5 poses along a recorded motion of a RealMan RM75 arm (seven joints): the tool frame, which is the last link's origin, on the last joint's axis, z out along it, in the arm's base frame.
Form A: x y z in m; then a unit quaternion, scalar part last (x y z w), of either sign.
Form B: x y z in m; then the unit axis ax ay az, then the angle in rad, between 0 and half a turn. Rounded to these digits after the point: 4 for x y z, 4 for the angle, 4 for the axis.
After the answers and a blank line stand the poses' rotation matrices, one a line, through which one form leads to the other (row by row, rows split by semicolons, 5 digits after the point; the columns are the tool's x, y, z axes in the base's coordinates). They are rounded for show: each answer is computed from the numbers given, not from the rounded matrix.
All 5 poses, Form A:
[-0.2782, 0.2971, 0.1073, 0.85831, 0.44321, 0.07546, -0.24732]
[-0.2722, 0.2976, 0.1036, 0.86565, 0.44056, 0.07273, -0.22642]
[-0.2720, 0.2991, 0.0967, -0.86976, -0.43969, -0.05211, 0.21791]
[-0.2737, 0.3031, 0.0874, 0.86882, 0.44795, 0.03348, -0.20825]
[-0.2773, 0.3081, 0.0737, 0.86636, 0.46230, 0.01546, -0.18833]
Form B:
[-0.2782, 0.2971, 0.1073, -0.8858, -0.4574, -0.0779, 2.6418]
[-0.2722, 0.2976, 0.1036, -0.8887, -0.4523, -0.0747, 2.6848]
[-0.2720, 0.2991, 0.0967, -0.8912, -0.4505, -0.0534, 2.7022]
[-0.2737, 0.3031, 0.0874, -0.8883, -0.4580, -0.0342, 2.7220]
[-0.2773, 0.3081, 0.0737, -0.8821, -0.4707, -0.0157, 2.7627]

0.59574 0.79815 -0.08969; 0.72350 -0.48479 0.49145; 0.34877 -0.35767 -0.86628
0.60123 0.79568 -0.07359; 0.72981 -0.50928 0.45609; 0.32542 -0.32792 -0.88689
0.60792 0.78755 -0.10098; 0.74213 -0.51838 0.42488; 0.28227 -0.33323 -0.89960
0.59644 0.79232 -0.12840; 0.76443 -0.51194 0.39186; 0.24475 -0.33187 -0.91102
0.57208 0.80685 -0.14734; 0.79521 -0.50163 0.34061; 0.20092 -0.31203 -0.92859

